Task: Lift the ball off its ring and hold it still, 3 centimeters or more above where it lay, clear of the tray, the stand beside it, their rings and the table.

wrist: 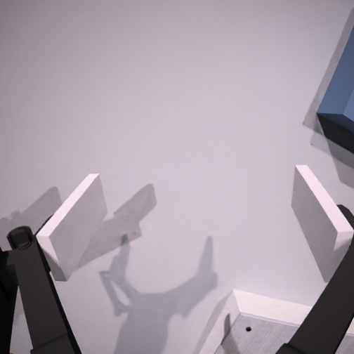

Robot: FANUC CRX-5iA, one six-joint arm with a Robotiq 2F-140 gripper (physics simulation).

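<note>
My gripper [195, 189] is open wide, with one pale finger pad at the left and one at the right of the wrist view. No object shows between the pads; pale table surface shows through the gap. The ball and its ring do not show in this view. Part of a blue, box-like object [339, 95] with a dark side shows at the upper right edge, beyond the right pad and apart from it. I cannot tell whether it is the tray or the stand.
A pale-rimmed grey plate or block [272, 307] with a small dark hole shows at the bottom right, partly hidden by the right finger. Shadows of the gripper and arm fall on the table [175, 90] at the lower left and middle.
</note>
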